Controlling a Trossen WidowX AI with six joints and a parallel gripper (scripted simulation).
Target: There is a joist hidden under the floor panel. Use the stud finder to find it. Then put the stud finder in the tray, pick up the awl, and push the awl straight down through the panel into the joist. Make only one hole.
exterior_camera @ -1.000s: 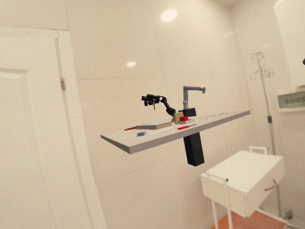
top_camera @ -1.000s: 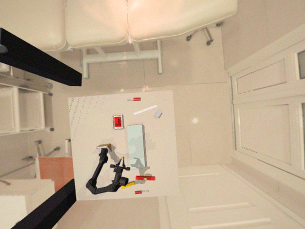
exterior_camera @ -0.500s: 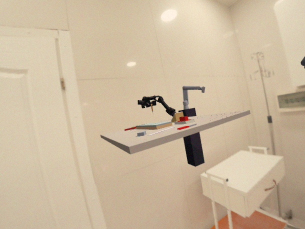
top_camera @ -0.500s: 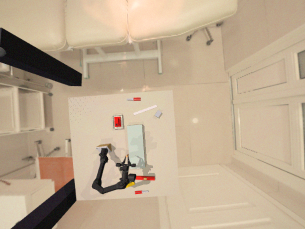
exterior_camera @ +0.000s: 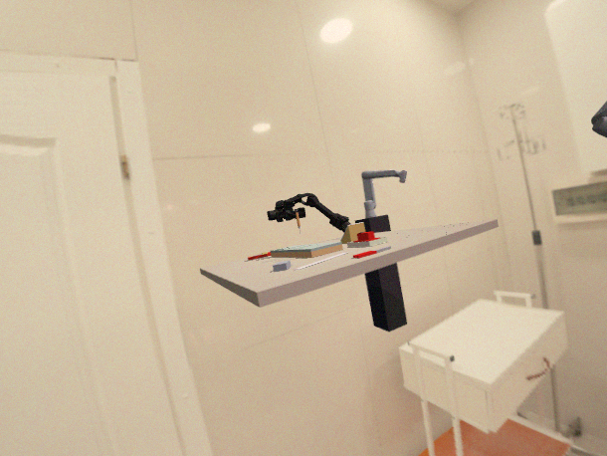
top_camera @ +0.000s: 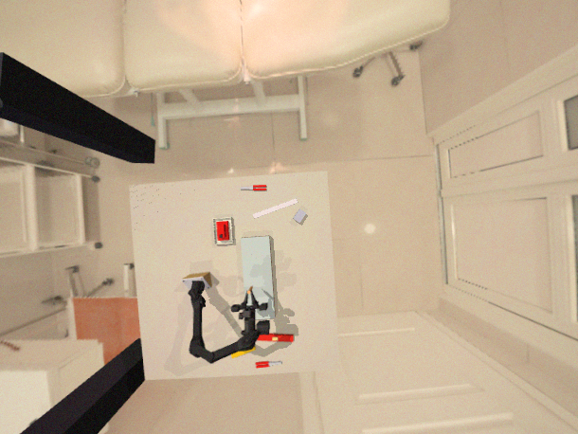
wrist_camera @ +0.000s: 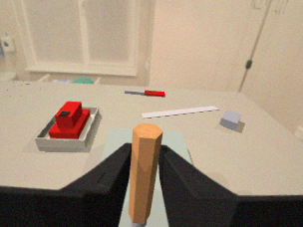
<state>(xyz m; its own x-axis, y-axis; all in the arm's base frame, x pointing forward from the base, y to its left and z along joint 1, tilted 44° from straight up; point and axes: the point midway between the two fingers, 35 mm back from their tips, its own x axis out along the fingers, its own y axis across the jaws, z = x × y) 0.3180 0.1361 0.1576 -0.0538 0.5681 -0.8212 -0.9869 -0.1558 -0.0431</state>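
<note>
The awl lies 6 cm below my gripper tip and 1 cm to the right of it. The rest, counted from my gripper tip: stud finder (29 cm to the left, 22 cm behind, 17 cm below); cream tray (30 cm to the left, 22 cm behind, 20 cm below); red level (38 cm to the right, 20 cm below, 14 cm ahead).
</note>
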